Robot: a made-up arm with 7 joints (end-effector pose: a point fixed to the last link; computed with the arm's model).
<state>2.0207 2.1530 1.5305 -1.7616 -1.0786 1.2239 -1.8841</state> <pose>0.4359 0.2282 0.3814 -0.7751 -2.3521 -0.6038</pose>
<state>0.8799 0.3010 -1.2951 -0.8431 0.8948 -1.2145 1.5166</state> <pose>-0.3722 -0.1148 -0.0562 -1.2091 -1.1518 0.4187</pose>
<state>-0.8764 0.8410 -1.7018 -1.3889 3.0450 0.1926 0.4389</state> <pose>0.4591 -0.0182 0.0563 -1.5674 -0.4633 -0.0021</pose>
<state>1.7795 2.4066 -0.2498 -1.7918 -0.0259 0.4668 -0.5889</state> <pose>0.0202 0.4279 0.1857 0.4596 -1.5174 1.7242</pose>
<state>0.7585 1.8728 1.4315 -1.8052 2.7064 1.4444 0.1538</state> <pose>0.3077 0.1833 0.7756 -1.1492 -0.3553 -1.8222</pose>
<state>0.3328 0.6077 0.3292 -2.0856 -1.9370 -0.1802 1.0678</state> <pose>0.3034 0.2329 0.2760 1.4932 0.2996 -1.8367</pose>
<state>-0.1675 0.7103 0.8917 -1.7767 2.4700 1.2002 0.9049</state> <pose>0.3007 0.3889 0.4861 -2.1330 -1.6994 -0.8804</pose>
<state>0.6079 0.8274 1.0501 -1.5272 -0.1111 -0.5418 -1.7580</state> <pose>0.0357 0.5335 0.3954 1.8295 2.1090 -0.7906</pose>
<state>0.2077 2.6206 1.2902 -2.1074 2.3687 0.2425 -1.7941</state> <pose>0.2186 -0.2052 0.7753 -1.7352 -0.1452 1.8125</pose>
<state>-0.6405 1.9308 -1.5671 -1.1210 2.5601 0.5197 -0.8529</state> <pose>0.2398 0.5864 0.3948 -0.3023 0.1078 -1.0462</pose>
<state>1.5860 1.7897 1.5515 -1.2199 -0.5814 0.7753 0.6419</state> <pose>0.2917 0.5123 0.6712 1.4876 0.8913 -0.5706</pose>
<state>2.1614 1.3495 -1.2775 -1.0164 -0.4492 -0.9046 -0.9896</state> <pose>-0.5225 0.2238 0.7589 2.0665 0.6458 2.1109</pose>
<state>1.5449 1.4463 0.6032 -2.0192 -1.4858 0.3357 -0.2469</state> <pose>0.1426 0.3595 0.2927 -1.2418 -1.7654 1.4994</pose>
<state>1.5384 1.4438 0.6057 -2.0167 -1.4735 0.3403 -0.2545</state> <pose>0.1442 0.3607 0.2944 -1.2483 -1.7810 1.4960</pose>
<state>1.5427 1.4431 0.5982 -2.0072 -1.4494 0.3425 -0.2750</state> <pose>0.1401 0.3644 0.2922 -1.2217 -1.7938 1.5046</pose>
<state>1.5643 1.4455 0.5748 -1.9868 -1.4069 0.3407 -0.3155</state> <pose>0.1265 0.3719 0.2843 -1.1421 -1.7994 1.5311</pose>
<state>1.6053 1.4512 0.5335 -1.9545 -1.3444 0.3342 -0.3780</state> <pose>0.1009 0.3830 0.2714 -1.0031 -1.7912 1.5728</pose>
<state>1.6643 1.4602 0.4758 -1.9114 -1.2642 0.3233 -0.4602</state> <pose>0.0622 0.3961 0.2566 -0.8109 -1.7610 1.6202</pose>
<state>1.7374 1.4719 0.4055 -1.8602 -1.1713 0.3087 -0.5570</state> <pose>0.0112 0.4091 0.2448 -0.5819 -1.7023 1.6617</pose>
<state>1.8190 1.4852 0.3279 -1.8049 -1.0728 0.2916 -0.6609</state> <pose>-0.0484 0.4197 0.2406 -0.3387 -1.6147 1.6887</pose>
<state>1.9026 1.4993 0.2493 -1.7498 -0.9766 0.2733 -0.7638</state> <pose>-0.1104 0.4266 0.2468 -0.1052 -1.5049 1.6980</pose>
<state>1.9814 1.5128 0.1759 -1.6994 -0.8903 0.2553 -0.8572</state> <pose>-0.1678 0.4295 0.2621 0.0993 -1.3863 1.6929</pose>
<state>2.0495 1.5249 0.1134 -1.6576 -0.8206 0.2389 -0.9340</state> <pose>-0.2150 0.4293 0.2824 0.2620 -1.2740 1.6797</pose>
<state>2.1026 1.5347 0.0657 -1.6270 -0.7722 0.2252 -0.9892</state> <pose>-0.2493 0.4274 0.3022 0.3781 -1.1808 1.6653</pose>
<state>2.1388 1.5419 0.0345 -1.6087 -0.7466 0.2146 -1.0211</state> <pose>-0.2706 0.4250 0.3170 0.4485 -1.1139 1.6552</pose>
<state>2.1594 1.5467 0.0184 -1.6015 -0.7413 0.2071 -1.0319</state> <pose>-0.2812 0.4227 0.3251 0.4809 -1.0735 1.6514</pose>
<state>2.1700 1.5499 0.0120 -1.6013 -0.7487 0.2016 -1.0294</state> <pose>-0.2853 0.4208 0.3282 0.4900 -1.0507 1.6523</pose>
